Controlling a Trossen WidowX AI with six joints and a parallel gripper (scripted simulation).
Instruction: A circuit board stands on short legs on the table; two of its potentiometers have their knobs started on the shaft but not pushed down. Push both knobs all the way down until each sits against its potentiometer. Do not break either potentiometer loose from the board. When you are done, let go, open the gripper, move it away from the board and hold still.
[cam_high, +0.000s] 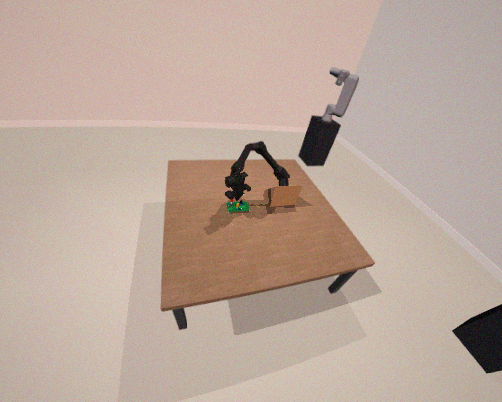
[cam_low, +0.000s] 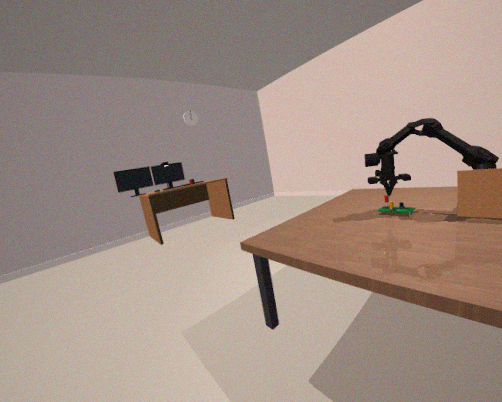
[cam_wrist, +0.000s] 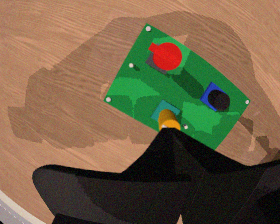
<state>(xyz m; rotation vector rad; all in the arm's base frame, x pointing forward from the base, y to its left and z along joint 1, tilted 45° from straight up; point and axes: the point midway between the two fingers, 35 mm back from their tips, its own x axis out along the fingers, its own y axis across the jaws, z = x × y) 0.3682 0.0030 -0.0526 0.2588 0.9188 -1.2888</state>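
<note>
Right now my gripper tip is 40 mm to the left of the red knob, 20 mm short of it and 20 mm above it. Round my gripper tip: yellow knob: 40 mm below, 10 mm to the left, 10 mm behind.
</note>
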